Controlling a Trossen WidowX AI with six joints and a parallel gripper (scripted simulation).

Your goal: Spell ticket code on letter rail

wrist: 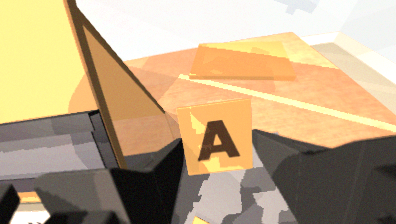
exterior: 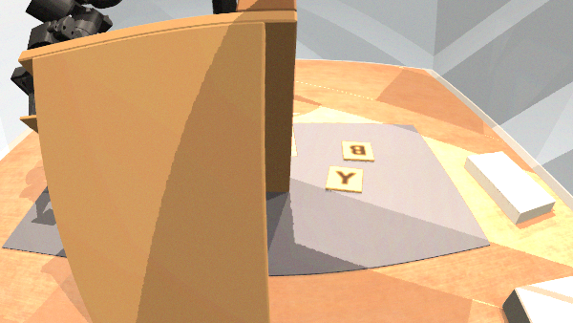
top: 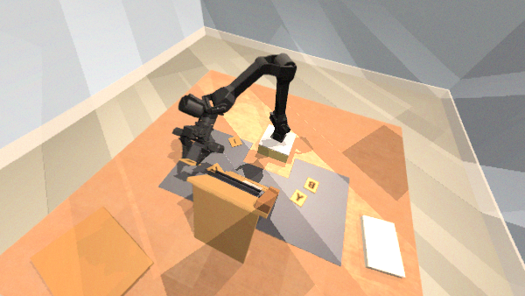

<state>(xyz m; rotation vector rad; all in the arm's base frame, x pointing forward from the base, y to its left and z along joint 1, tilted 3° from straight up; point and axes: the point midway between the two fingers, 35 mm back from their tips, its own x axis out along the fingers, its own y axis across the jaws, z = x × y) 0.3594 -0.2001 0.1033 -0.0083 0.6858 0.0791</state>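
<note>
The letter tile is right at my gripper tip. The rest, counted from my gripper tip: grey mat 180 mm behind, 220 mm to the left, 170 mm below; white ticket 70 mm behind, 220 mm to the left, 80 mm below; flat orange panel 370 mm ahead, 100 mm to the right, 160 mm below.
</note>
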